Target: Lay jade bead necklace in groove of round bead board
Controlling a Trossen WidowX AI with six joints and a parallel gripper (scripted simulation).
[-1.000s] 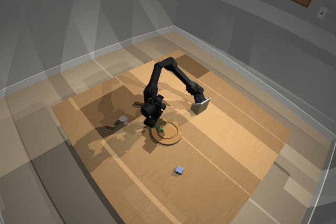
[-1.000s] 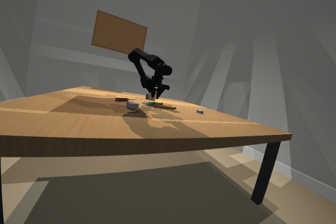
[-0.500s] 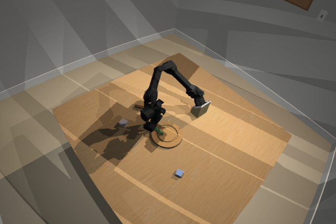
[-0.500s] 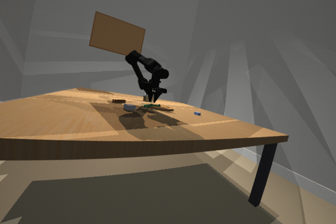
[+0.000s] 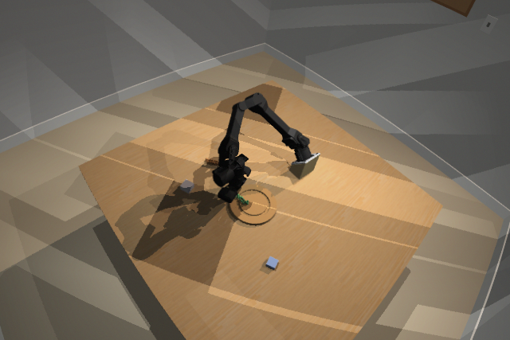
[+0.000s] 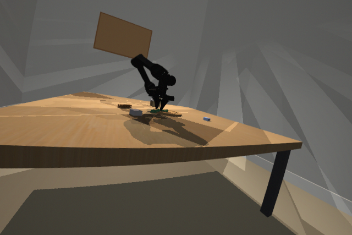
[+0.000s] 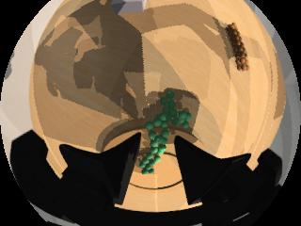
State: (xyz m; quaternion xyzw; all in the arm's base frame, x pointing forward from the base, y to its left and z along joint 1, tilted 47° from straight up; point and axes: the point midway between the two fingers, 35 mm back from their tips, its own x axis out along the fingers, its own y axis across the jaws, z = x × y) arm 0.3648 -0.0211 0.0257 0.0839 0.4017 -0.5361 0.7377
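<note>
My gripper tip is 7 cm to the right of the round wooden bead board, 5 cm past it and 1 cm above it. The rest, counted from my gripper tip: blue block: 33 cm to the left, 4 cm ahead, 1 cm below; then pale grey block: 15 cm ahead, 14 cm to the right, 1 cm below.
</note>
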